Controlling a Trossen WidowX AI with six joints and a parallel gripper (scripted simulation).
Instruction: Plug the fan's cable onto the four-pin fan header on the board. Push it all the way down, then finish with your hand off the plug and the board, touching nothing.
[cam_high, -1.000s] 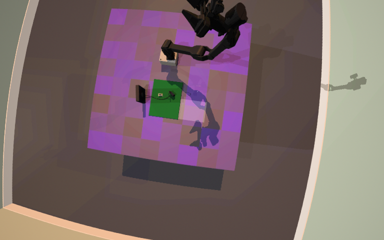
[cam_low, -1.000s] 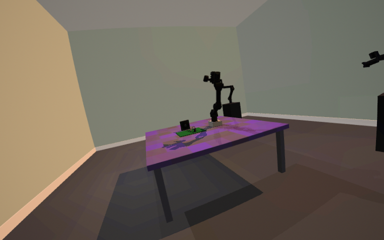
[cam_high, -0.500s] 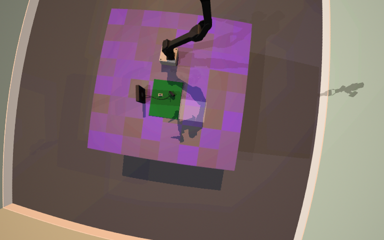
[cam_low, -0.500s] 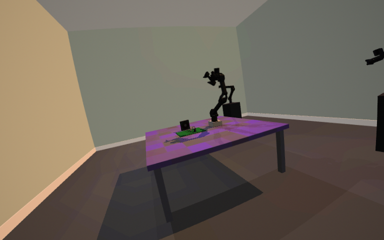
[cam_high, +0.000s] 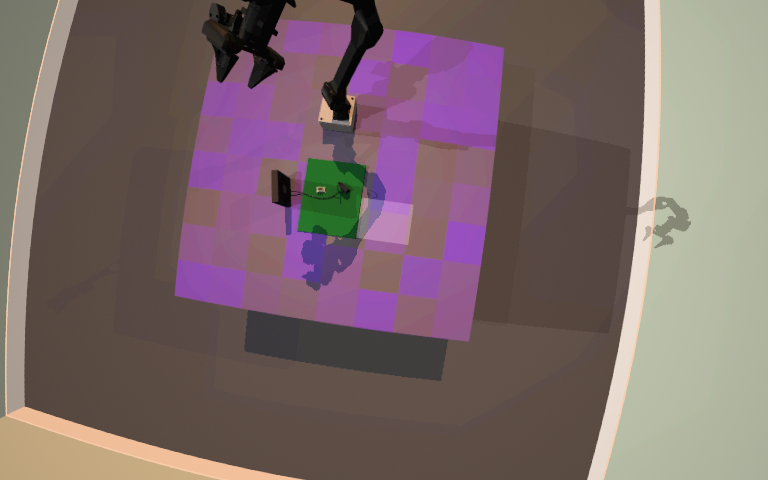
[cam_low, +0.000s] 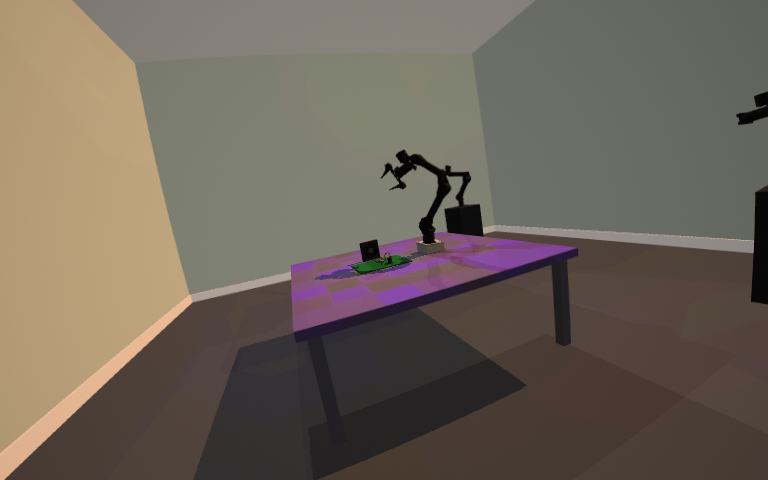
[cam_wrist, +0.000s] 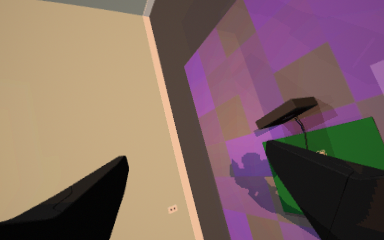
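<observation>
My gripper tip is now 440 mm above the dark fan plug, 180 mm to the right of it and 140 mm short of it. Round my gripper tip: fan 400 mm below, 160 mm ahead, 50 mm to the right; green board 470 mm below, 180 mm ahead, 130 mm to the left; fan header 460 mm below, 150 mm ahead, 90 mm to the left.
</observation>
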